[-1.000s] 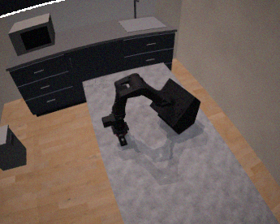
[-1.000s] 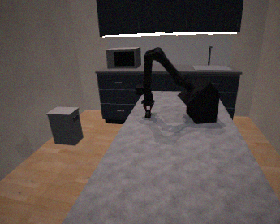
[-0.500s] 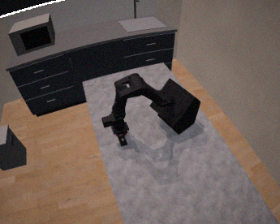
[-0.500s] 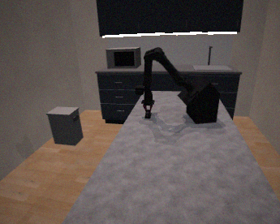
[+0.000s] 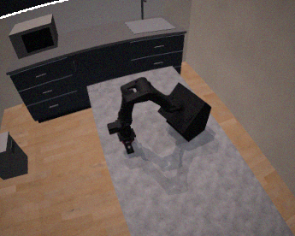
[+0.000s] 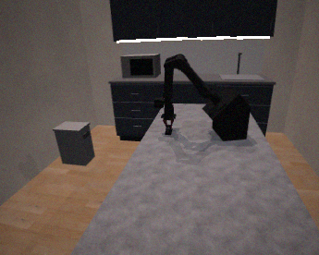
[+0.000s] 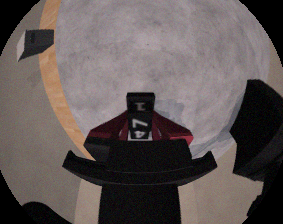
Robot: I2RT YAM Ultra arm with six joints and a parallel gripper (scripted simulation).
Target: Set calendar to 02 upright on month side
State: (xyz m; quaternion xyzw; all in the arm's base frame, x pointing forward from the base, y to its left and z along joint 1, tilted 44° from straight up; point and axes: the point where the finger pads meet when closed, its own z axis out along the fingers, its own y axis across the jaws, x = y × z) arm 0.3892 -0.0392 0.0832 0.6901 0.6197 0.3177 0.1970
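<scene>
My hand is 20 mm to the right of the dark tray and 30 mm above it. Also, from my hand: dark calendar cube: 30 mm to the left, 10 mm below.
</scene>
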